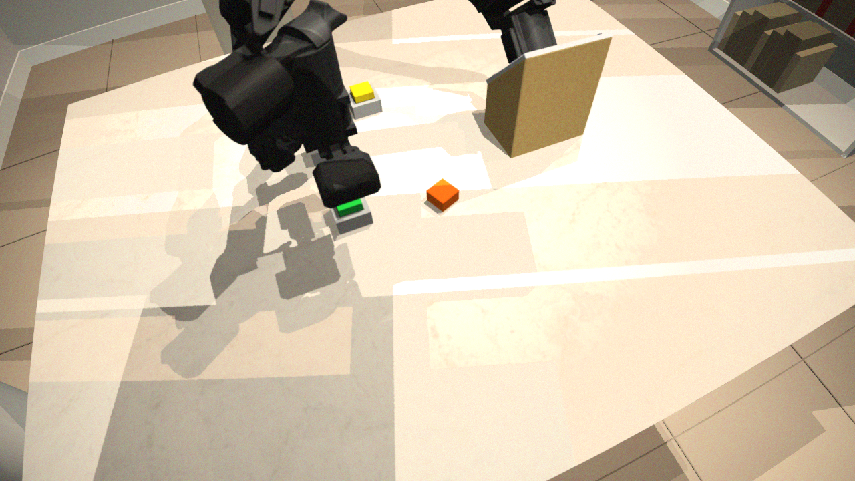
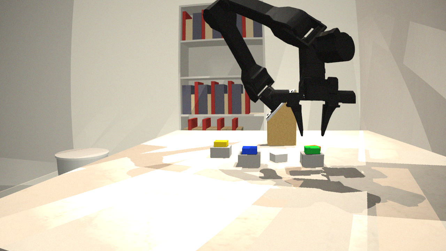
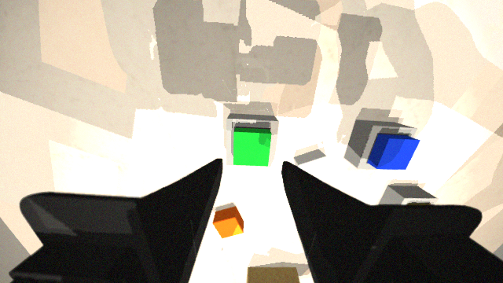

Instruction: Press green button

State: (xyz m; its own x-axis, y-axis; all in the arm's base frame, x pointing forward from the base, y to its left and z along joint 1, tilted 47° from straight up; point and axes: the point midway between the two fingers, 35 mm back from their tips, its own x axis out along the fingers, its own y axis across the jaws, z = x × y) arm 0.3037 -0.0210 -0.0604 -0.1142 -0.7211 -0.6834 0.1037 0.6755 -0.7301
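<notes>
My gripper tip is 30 mm above the green button. Round my gripper tip: small white block 70 mm to the right, 50 mm below, 40 mm behind; then orange block 120 mm behind, 50 mm below, 40 mm to the left; then blue button 140 mm to the right, 30 mm below, 10 mm behind.
</notes>
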